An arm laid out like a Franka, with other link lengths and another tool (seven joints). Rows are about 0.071 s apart.
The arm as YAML. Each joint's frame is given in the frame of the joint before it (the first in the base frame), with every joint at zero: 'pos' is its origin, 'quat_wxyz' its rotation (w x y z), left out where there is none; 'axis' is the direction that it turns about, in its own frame. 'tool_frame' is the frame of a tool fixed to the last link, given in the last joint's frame.
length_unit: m
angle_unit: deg
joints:
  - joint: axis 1
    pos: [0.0, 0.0, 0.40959]
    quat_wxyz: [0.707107, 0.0, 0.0, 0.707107]
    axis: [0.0, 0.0, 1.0]
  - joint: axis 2
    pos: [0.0, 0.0, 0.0]
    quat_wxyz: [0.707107, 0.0, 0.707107, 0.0]
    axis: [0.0, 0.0, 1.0]
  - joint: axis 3
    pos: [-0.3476, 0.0, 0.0]
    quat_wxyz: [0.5, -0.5, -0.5, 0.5]
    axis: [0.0, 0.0, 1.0]
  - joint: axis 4
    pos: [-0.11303, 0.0, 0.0]
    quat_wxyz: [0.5, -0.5, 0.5, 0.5]
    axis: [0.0, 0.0, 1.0]
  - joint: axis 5
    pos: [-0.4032, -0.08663, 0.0]
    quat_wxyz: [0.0, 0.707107, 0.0, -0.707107]
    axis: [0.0, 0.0, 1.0]
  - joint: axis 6
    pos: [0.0, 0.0, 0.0]
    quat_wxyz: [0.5, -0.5, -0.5, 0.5]
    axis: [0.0, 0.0, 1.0]
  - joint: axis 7
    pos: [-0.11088, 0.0, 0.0]
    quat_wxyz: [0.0, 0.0, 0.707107, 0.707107]
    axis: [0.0, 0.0, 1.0]
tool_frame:
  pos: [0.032, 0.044, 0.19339]
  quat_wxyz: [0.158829, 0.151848, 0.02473, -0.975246]
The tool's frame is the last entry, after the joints.
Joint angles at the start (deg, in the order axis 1, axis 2, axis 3, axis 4, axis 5, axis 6, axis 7): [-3.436, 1.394, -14.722, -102.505, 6.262, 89.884, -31.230]
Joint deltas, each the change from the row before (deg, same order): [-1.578, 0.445, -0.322, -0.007, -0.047, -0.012, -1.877]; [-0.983, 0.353, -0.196, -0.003, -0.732, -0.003, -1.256]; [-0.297, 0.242, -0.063, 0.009, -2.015, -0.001, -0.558]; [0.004, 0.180, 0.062, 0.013, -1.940, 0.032, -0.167]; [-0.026, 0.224, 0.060, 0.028, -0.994, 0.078, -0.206]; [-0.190, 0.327, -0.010, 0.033, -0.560, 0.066, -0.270]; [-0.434, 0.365, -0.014, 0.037, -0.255, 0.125, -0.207]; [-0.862, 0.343, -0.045, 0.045, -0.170, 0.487, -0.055]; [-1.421, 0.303, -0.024, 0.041, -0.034, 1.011, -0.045]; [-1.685, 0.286, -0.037, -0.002, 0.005, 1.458, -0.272]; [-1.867, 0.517, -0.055, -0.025, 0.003, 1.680, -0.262]
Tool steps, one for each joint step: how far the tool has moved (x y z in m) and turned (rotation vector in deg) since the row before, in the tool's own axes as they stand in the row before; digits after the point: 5 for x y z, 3 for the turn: [0.00134, -0.02001, 0.00298, -0.343, 0.177, -0.078]; [0.00124, -0.01474, 0.00253, 0.448, 0.367, 0.078]; [0.00124, -0.01036, 0.00172, 1.819, 0.744, 0.398]; [0.00035, -0.00570, 0.00109, 1.856, 0.694, 0.372]; [-0.00093, -0.00299, 0.00121, 1.002, 0.410, 0.087]; [-0.00133, -0.00409, 0.00233, 0.496, 0.381, 0.098]; [-0.00117, -0.00589, 0.00276, 0.079, 0.257, 0.281]; [-0.00022, -0.01101, 0.00190, -0.186, -0.167, 0.817]; [0.00071, -0.01694, 0.00059, -0.447, -0.767, 1.288]; [0.00073, -0.02019, -0.00028, -0.419, -1.184, 1.345]; [-0.00043, -0.02290, 0.00164, -0.441, -1.137, 1.567]
